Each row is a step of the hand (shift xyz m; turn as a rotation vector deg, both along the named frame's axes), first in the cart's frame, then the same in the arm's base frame.
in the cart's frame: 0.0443 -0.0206 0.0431 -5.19 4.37 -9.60
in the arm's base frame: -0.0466 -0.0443 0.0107 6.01 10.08 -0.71
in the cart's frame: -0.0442 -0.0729 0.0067 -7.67 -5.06 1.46
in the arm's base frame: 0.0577 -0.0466 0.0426 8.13 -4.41 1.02
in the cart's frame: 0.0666 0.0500 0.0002 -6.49 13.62 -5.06
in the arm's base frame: -0.0749 0.0305 -0.0199 4.02 10.91 -10.87
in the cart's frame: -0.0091 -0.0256 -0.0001 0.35 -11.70 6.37
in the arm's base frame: 0.0147 -0.0138 0.0182 1.03 -11.47 6.71
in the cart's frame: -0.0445 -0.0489 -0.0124 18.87 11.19 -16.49
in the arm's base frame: 0.0565 -0.0179 0.0318 -16.81 21.20 4.63
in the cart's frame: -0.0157 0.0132 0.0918 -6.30 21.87 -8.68
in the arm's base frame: -0.0089 -0.0725 -0.0592 2.68 18.28 -15.88
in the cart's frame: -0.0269 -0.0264 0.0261 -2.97 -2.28 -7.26
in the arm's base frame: 0.0259 -0.0378 0.0008 4.98 4.80 4.35
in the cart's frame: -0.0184 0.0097 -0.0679 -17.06 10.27 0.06
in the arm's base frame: 0.0303 0.0616 0.0182 13.66 4.05 -13.91
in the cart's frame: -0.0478 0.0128 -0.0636 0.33 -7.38 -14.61
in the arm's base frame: 0.0564 0.0574 0.0043 4.72 8.65 13.07
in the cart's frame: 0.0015 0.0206 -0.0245 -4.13 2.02 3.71
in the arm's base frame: -0.0008 0.0317 -0.0049 2.59 -2.41 -4.73
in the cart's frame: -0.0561 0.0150 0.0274 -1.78 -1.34 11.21
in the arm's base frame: 0.0433 -0.0196 -0.0432 -0.51 -10.38 -4.76
